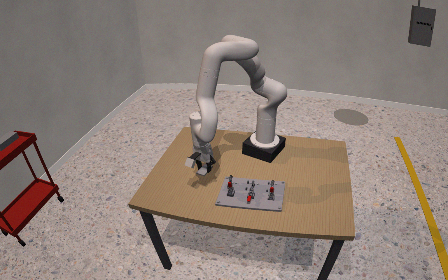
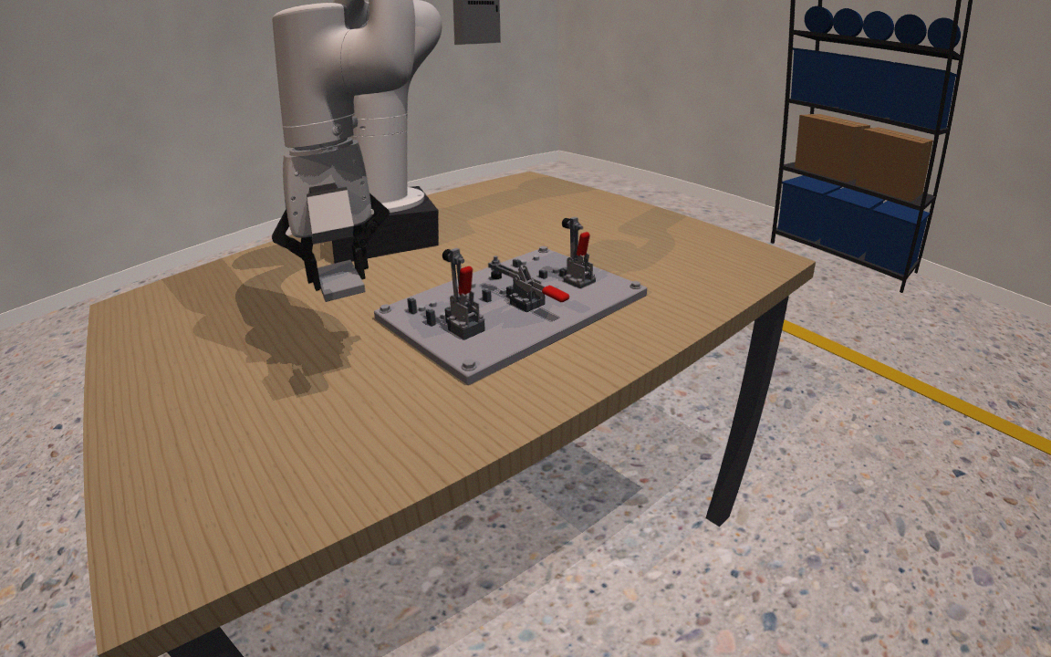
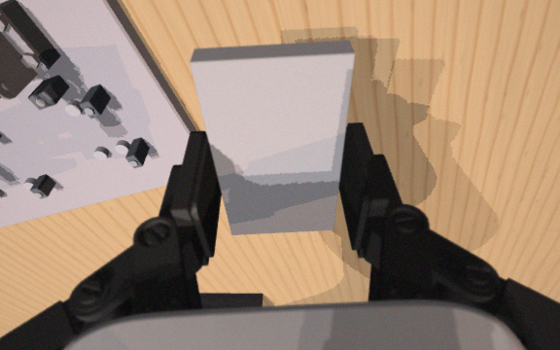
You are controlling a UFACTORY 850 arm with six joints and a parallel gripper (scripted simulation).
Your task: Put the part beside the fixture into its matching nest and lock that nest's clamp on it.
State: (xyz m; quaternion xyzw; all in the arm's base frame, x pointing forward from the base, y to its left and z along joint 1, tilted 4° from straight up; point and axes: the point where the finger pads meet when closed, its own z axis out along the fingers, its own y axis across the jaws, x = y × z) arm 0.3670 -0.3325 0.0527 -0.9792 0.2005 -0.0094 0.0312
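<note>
The flat grey part is 2 cm below my hand. The rest, counted from my hand: grey fixture plate (6 cm ahead, 25 cm to the left, 13 cm below).
</note>
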